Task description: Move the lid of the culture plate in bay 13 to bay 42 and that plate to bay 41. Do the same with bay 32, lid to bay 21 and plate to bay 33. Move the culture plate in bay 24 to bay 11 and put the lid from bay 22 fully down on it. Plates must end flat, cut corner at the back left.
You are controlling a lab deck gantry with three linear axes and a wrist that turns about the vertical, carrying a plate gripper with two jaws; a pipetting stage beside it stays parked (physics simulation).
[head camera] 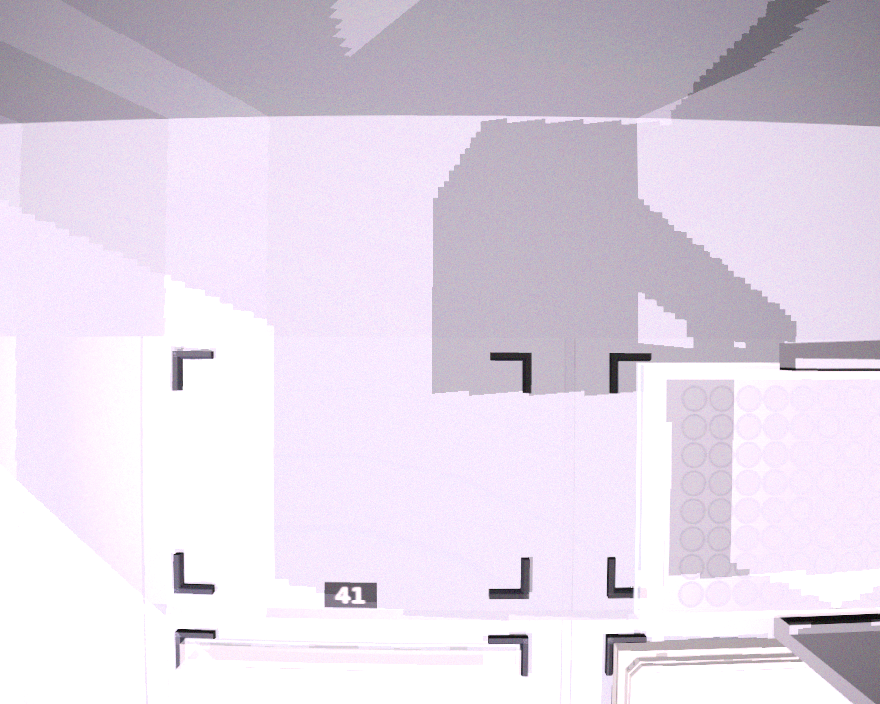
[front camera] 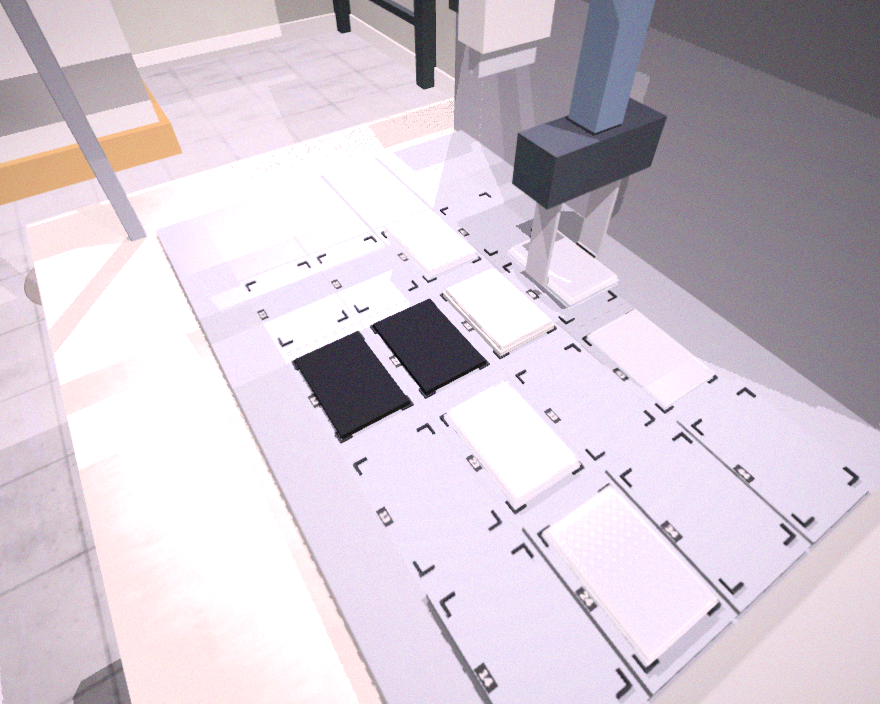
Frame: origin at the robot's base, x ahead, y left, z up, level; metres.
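Where they show: gripper, fingertip midpoint: (head camera: pixel 828 490) (front camera: pixel 562 265); robot's base, link origin: (front camera: pixel 248 286).
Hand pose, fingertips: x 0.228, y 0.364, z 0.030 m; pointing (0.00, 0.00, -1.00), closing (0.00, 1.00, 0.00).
Each offset is from my fingertips to the top centre of the thing. "spot": to the spot under its first point.
My gripper (front camera: pixel 563 265) (head camera: pixel 829 491) is shut on the pale culture plate @(dx +0.000, dy +0.000, dz +0.007 m) (front camera: pixel 583 275) (head camera: pixel 800 469), slightly above bay 42 and level. Wells show in its top in the head view; I cannot tell whether a clear lid covers them. Bay 13 @(spot: dx +0.164, dy -0.366, dz -0.030 m) (front camera: pixel 385 516) and bay 41 @(spot: dx -0.166, dy -0.045, dz -0.030 m) (front camera: pixel 463 231) (head camera: pixel 350 595) hold no plate. A lidded white plate @(dx +0.000, dy -0.107, dz -0.016 m) (front camera: pixel 499 304) (head camera: pixel 733 686) sits in bay 32. A black flat piece @(dx +0.000, dy -0.214, dz -0.022 m) (front camera: pixel 429 345) lies in bay 22. A pale plate with wells @(dx +0.328, dy -0.214, dz -0.002 m) (front camera: pixel 631 572) sits in bay 24. Bays 11, 21 and 33 show bare corner marks.
Another black piece @(dx +0.000, dy -0.321, dz -0.022 m) (front camera: pixel 352 385) lies in bay 12. White or pale plates stand in bay 31 @(spot: dx -0.153, dy -0.108, dz -0.016 m) (front camera: pixel 433 242), bay 23 @(spot: dx +0.171, dy -0.216, dz -0.016 m) (front camera: pixel 513 440) and bay 43 @(spot: dx +0.169, dy +0.001, dz -0.022 m) (front camera: pixel 653 356). A slanted grey post (front camera: pixel 80 124) rises at the deck's left. A pale block (front camera: pixel 506 25) hangs behind the gripper.
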